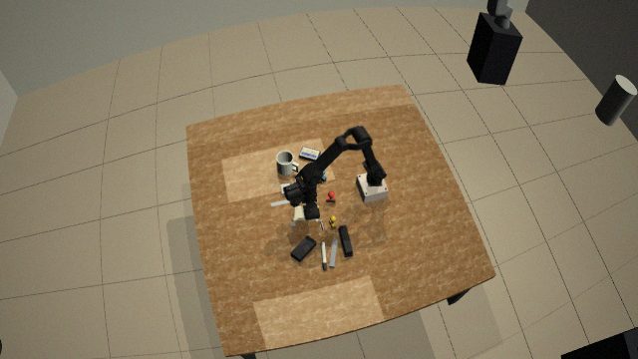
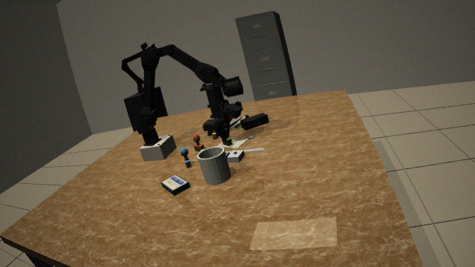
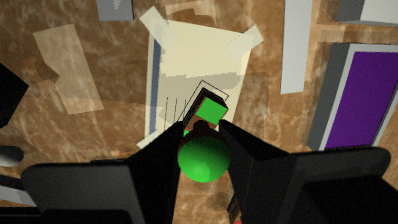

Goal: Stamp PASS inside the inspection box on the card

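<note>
The card lies 30 mm below my gripper tip, 10 mm to the left of it and 10 mm ahead of it. Round my gripper tip: yellow stamp (100 mm behind, 70 mm to the left); then purple ink pad (130 mm to the right, 20 mm below, 20 mm ahead); then red stamp (100 mm behind, 50 mm to the right).
</note>
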